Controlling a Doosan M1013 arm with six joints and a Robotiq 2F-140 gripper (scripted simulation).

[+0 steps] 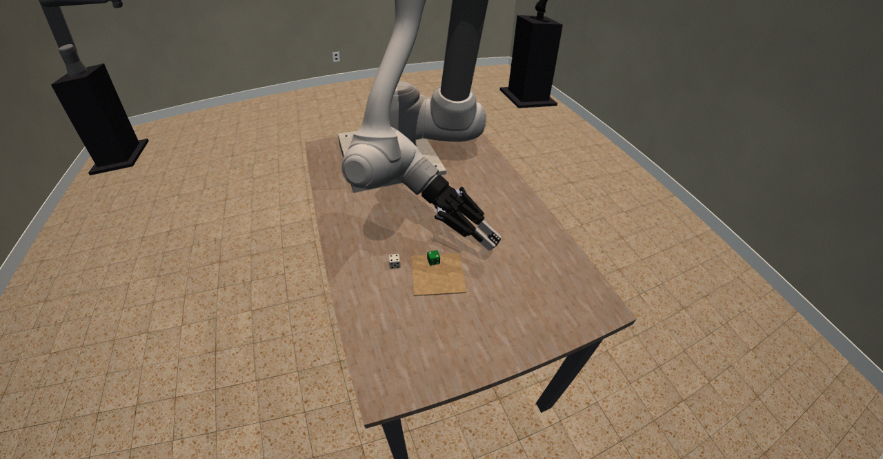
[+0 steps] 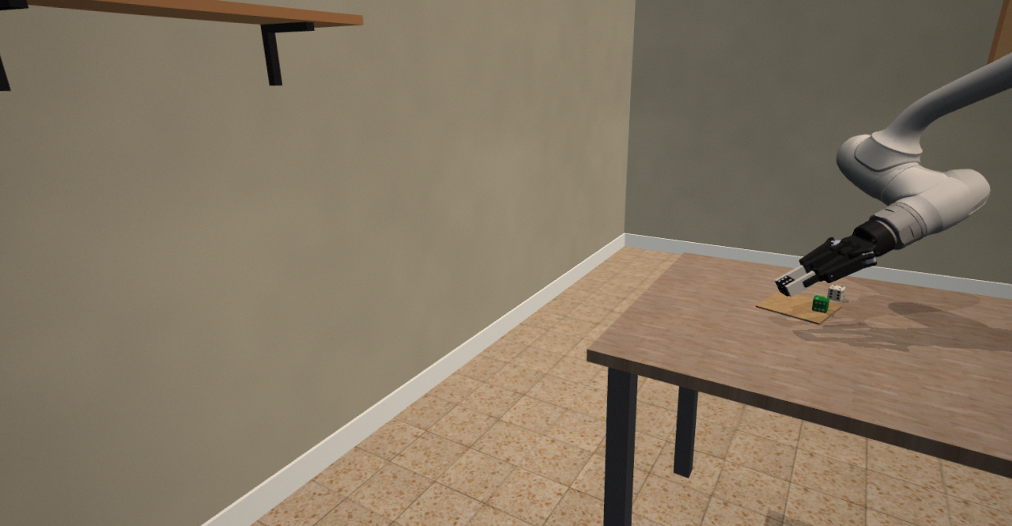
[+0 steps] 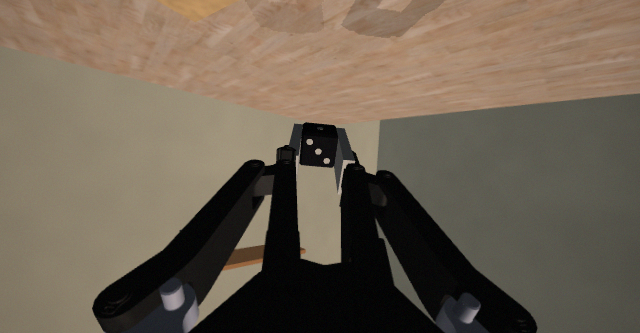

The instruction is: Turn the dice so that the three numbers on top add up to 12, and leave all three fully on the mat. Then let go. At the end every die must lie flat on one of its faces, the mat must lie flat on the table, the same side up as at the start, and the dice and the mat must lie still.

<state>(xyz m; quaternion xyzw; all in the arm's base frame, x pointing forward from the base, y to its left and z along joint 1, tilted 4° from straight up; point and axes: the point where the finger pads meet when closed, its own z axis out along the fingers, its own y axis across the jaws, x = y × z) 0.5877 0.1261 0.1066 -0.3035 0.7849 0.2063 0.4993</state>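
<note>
Right now my hand is 13 cm to the left of the green die, 9 cm above it and 4 cm past it. From my hand the other things lie so: white die 24 cm to the right, 10 cm below, 6 cm behind; black die 1 cm to the left, 1 cm below, 1 cm ahead; tan mat 13 cm to the right, 11 cm below, 1 cm ahead.
</note>
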